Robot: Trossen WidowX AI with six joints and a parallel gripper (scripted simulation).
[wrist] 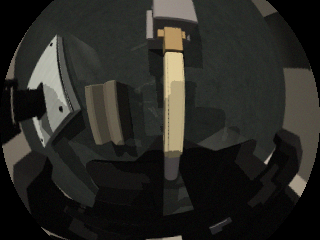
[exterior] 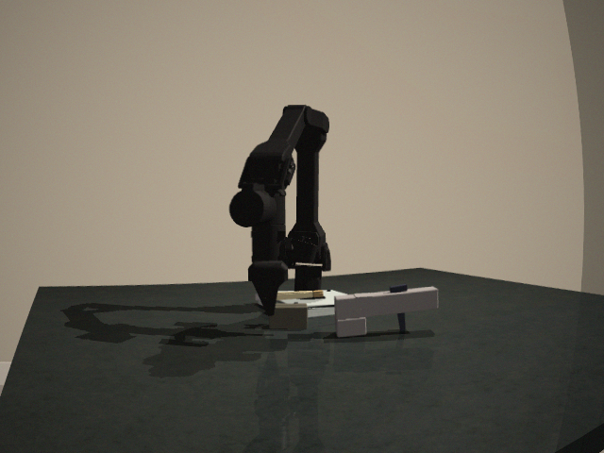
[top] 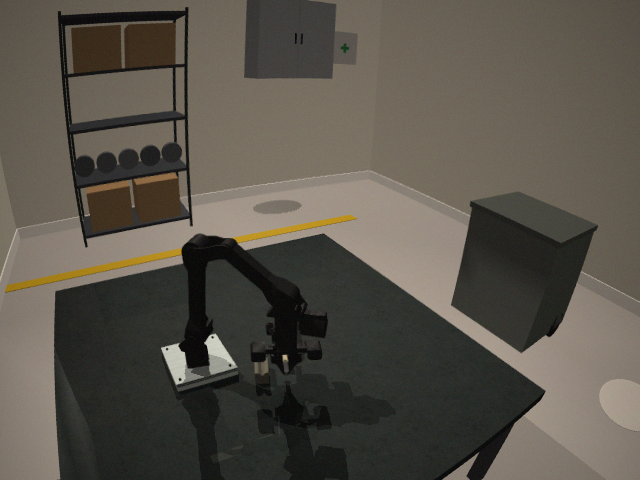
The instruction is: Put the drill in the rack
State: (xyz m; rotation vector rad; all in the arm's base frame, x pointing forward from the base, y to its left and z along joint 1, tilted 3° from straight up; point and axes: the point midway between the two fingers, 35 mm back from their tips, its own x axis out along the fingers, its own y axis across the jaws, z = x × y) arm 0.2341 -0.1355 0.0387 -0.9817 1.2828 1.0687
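Right now the drill is 1 cm ahead of my gripper tip, 4 cm to the left of it and 4 cm above it. From my gripper tip the other things lie so: rack (6 cm behind, 5 cm to the left, 2 cm below); housing (6 cm ahead, 19 cm to the left, 1 cm above); dark blue key (6 cm ahead, 22 cm to the left, 2 cm above).
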